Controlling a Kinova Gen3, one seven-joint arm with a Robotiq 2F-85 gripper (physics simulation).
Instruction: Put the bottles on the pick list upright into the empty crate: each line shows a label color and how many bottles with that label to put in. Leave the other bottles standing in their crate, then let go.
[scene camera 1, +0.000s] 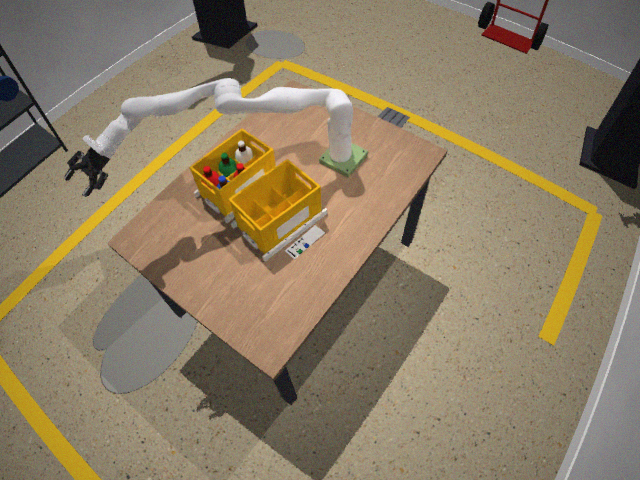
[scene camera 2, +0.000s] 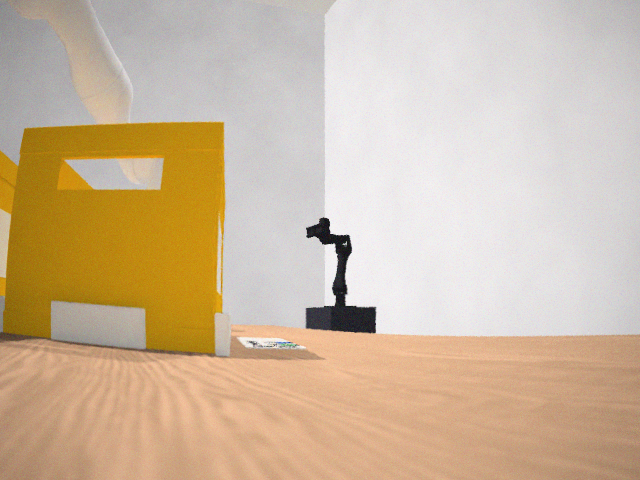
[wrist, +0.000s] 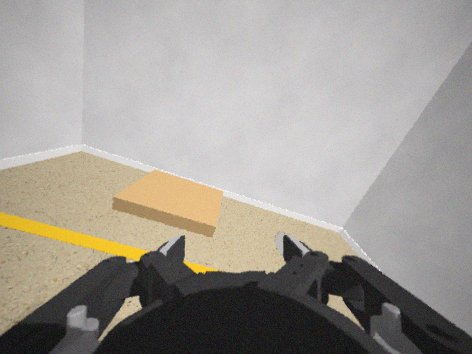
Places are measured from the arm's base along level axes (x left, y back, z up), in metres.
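Pixels of known places: gripper, fingertip midpoint: (scene camera 1: 74, 187) (wrist: 234, 246); arm's base, origin of the base link: (scene camera 1: 340, 153).
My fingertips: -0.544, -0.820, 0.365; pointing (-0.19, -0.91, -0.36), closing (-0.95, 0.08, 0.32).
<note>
Ahead of a thing's pixels: the offset from my fingertips to its middle, as dx, dy, dz. "pt": to the spot under its first point. Level surfaces: height alone.
My gripper (scene camera 1: 77, 184) (wrist: 234, 246) is open and empty, out beyond the table's left edge, well away from the crates. A yellow crate @[pt +0.228, +0.350, -0.329] (scene camera 1: 212, 198) holds upright bottles: a white one @[+0.224, +0.579, -0.309] (scene camera 1: 242, 153), a green one @[+0.204, +0.493, -0.309] (scene camera 1: 226, 164), a red one @[+0.184, +0.406, -0.309] (scene camera 1: 209, 176), a blue-capped one @[+0.269, +0.394, -0.309] (scene camera 1: 222, 180) and another red-capped one @[+0.293, +0.477, -0.309] (scene camera 1: 239, 167). Its walls hide their lower parts. The empty yellow crate @[+0.490, +0.421, -0.306] (scene camera 1: 267, 239) (scene camera 2: 113, 242) with dividers stands beside it. The pick list @[+0.626, +0.385, -0.393] (scene camera 1: 315, 235) (scene camera 2: 271, 343) lies by the empty crate; it shows green and blue marks, but its numbers are too small to read.
Both crates stand between white rails @[+0.584, +0.390, -0.379] (scene camera 1: 305, 229) on the wooden table @[dz -0.394] (scene camera 1: 248, 310) (scene camera 2: 413, 403). The arm's green base plate (scene camera 1: 336, 164) is behind them. A dark shelf rack (scene camera 1: 43, 124) stands at the left. A flat tan box (wrist: 170, 197) lies on the floor.
</note>
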